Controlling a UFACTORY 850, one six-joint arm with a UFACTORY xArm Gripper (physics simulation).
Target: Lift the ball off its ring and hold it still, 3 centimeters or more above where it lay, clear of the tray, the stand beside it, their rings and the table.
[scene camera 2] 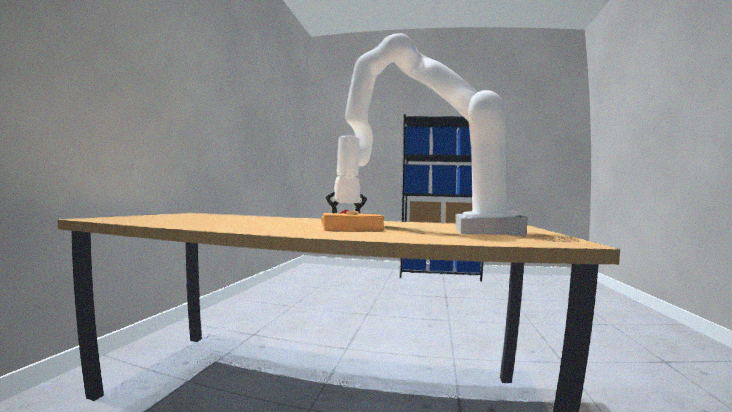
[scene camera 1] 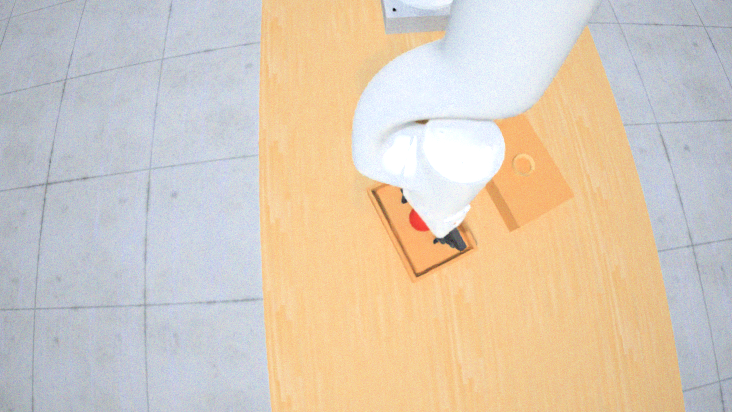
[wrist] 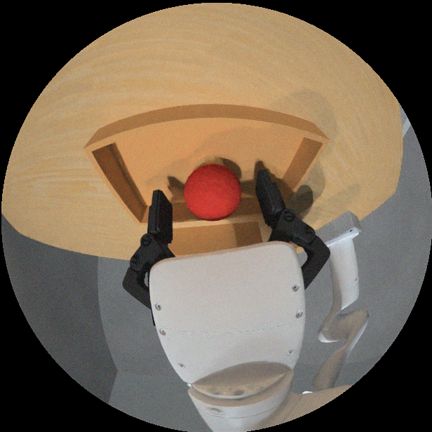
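The red ball (scene camera 1: 418, 220) (scene camera 2: 343, 211) (wrist: 213, 192) sits inside the shallow orange tray (scene camera 1: 420, 255) (wrist: 210, 111). The ring under it is hidden by the ball. My gripper (scene camera 1: 421, 219) (scene camera 2: 346, 209) (wrist: 210, 187) is open and points down over the tray, with one finger on each side of the ball. In the wrist view a gap shows between the ball and each finger, and nothing is held. In scene camera 1 the wrist covers part of the ball and tray.
The orange stand (scene camera 1: 537, 199) (scene camera 2: 353, 223) (wrist: 200, 240) is beside the tray, toward the right in scene camera 1. It bears an empty ring (scene camera 1: 532, 164). The arm's grey base (scene camera 2: 491, 224) stands on the wooden table (scene camera 1: 332, 332) (scene camera 2: 204, 227). A shelf rack (scene camera 2: 435, 121) is behind.
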